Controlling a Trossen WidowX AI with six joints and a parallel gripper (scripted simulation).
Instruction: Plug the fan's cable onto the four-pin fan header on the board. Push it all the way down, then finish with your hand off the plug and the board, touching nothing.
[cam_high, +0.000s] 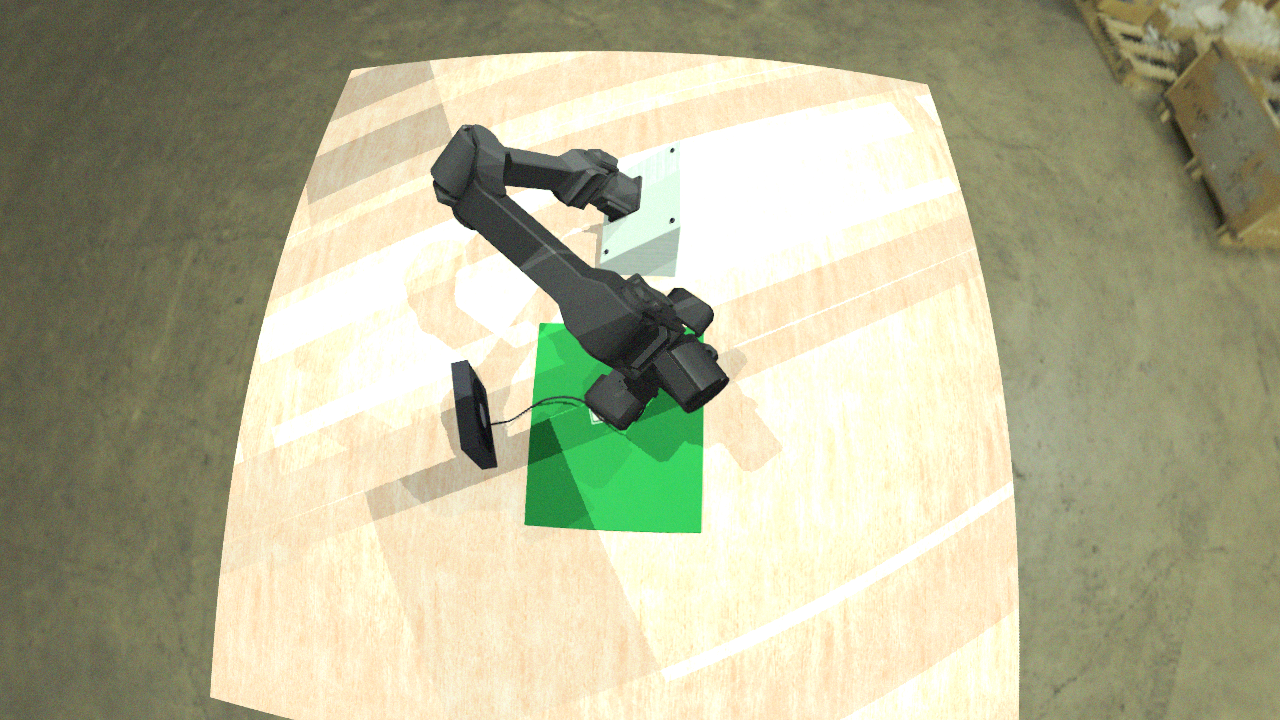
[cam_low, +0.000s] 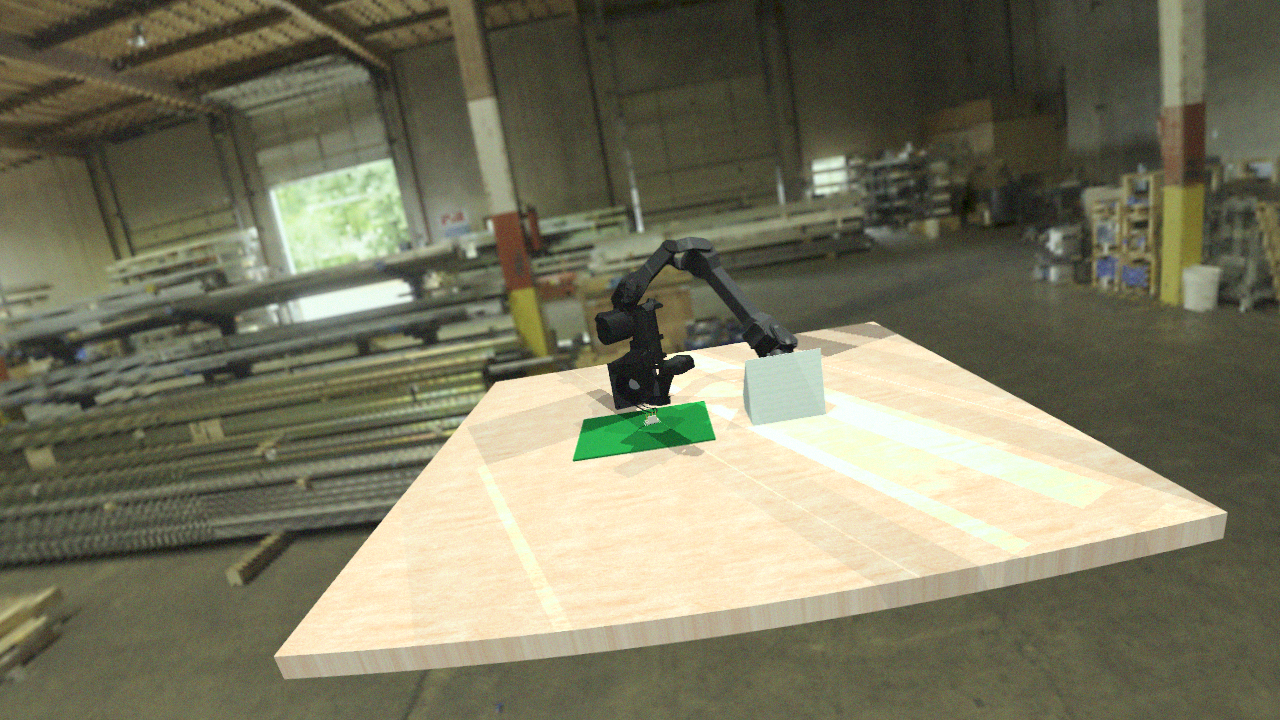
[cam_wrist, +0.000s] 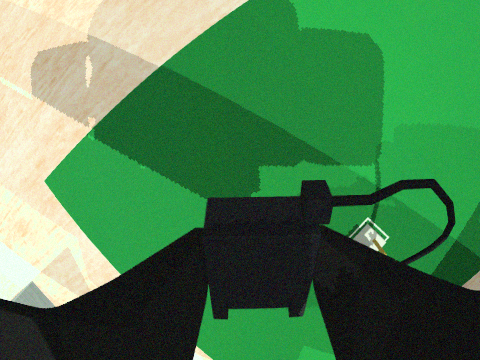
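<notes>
Right now the white four-pin fan header is 7 cm to the right of my gripper tip, 7 cm below it and 3 cm ahead of it. Round my gripper tip: dark grey fan plug 1 cm to the right; then green board 9 cm below, 5 cm ahead, 4 cm to the right; then black fan 22 cm to the right, 6 cm ahead, 2 cm below.
</notes>
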